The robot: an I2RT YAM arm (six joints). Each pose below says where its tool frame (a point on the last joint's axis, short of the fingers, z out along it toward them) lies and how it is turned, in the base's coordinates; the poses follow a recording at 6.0 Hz.
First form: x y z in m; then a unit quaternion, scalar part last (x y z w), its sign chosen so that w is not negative.
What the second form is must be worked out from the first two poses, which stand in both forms.
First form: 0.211 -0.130 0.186 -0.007 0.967 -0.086 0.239
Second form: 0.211 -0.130 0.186 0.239 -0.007 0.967 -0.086
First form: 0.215 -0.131 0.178 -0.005 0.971 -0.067 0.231
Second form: 0.215 -0.131 0.178 0.231 -0.005 0.971 -0.067
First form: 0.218 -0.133 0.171 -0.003 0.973 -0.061 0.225
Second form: 0.218 -0.133 0.171 0.225 -0.003 0.973 -0.061
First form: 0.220 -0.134 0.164 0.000 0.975 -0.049 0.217
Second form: 0.220 -0.134 0.164 0.217 0.000 0.975 -0.049
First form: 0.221 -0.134 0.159 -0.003 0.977 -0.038 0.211
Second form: 0.221 -0.134 0.159 0.211 -0.003 0.977 -0.038
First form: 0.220 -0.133 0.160 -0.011 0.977 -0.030 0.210
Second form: 0.220 -0.133 0.160 0.210 -0.011 0.977 -0.030
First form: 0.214 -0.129 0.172 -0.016 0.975 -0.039 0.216
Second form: 0.214 -0.129 0.172 0.216 -0.016 0.975 -0.039
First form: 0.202 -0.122 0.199 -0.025 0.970 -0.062 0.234
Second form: 0.202 -0.122 0.199 0.234 -0.025 0.970 -0.062
